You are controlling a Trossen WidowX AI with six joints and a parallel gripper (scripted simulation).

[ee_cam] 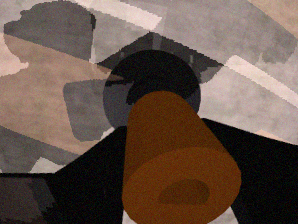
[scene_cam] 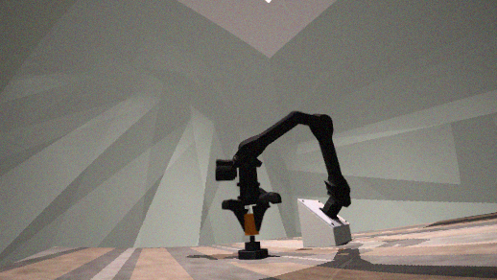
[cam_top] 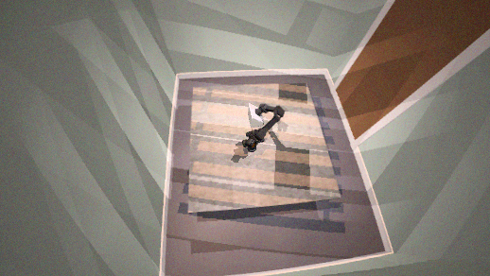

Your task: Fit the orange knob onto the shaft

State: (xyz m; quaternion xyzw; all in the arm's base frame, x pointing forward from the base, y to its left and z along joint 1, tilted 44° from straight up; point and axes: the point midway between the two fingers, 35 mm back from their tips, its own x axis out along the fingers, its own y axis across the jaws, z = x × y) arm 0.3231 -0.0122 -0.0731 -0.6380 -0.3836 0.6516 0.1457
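My gripper tip is 2 cm below the orange knob. The rest, counted from my gripper tip: dark round pedestal: 4 cm below.
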